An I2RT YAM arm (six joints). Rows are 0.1 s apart.
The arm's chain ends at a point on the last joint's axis. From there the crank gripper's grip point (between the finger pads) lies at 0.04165 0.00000 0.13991 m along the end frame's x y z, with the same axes.
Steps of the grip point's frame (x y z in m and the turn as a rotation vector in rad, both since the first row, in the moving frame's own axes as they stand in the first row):
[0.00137 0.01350 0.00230 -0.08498 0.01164 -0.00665]
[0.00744 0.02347 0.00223 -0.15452 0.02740 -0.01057]
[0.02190 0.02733 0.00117 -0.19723 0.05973 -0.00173]
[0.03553 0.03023 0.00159 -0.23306 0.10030 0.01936]
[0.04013 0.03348 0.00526 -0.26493 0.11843 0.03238]
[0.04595 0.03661 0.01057 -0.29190 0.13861 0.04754]
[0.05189 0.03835 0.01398 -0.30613 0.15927 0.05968]
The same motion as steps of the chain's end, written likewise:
[-0.00029 0.00193 0.00329 -0.08498 0.01164 -0.00665]
[0.00353 0.00249 0.00505 -0.15452 0.02740 -0.01057]
[0.01365 0.00025 0.00659 -0.19723 0.05973 -0.00173]
[0.02218 -0.00248 0.01030 -0.23306 0.10030 0.01936]
[0.02470 -0.00401 0.01615 -0.26493 0.11843 0.03238]
[0.02831 -0.00507 0.02377 -0.29190 0.13861 0.04754]
[0.03192 -0.00570 0.02910 -0.30613 0.15927 0.05968]

